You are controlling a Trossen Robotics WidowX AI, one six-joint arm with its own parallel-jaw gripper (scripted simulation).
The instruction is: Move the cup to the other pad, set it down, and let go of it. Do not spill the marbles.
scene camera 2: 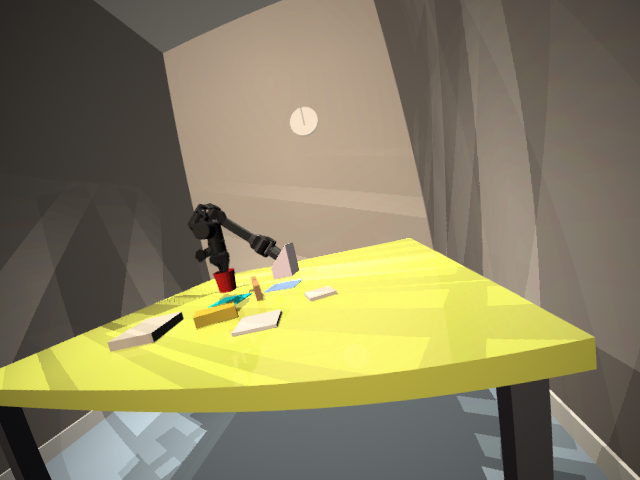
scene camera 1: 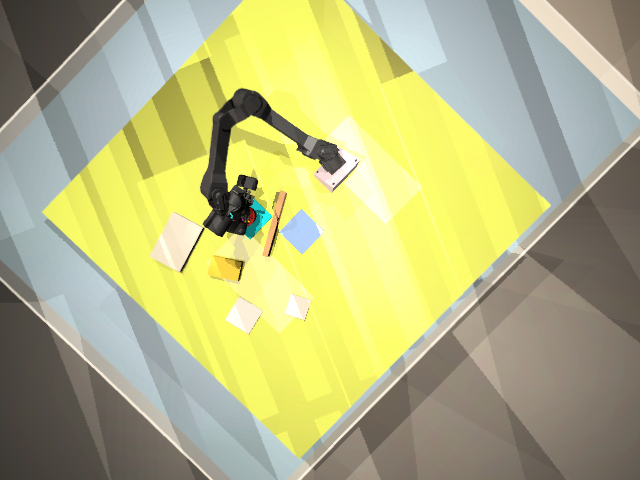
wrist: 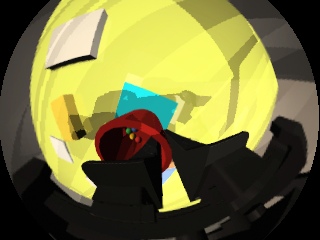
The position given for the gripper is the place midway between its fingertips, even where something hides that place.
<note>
In view: the gripper point(scene camera 1: 247, 207), a cream slab point(scene camera 1: 176, 243), a yellow block point(wrist: 67, 117), a light blue pad point(scene camera 1: 301, 231) and a teal pad point(wrist: 132, 97).
The cream slab is seen too in scene camera 2 point(scene camera 2: 148, 331) and in the wrist view point(wrist: 77, 40). The gripper is seen too in scene camera 2 point(scene camera 2: 226, 279) and in the wrist view point(wrist: 161, 133).
</note>
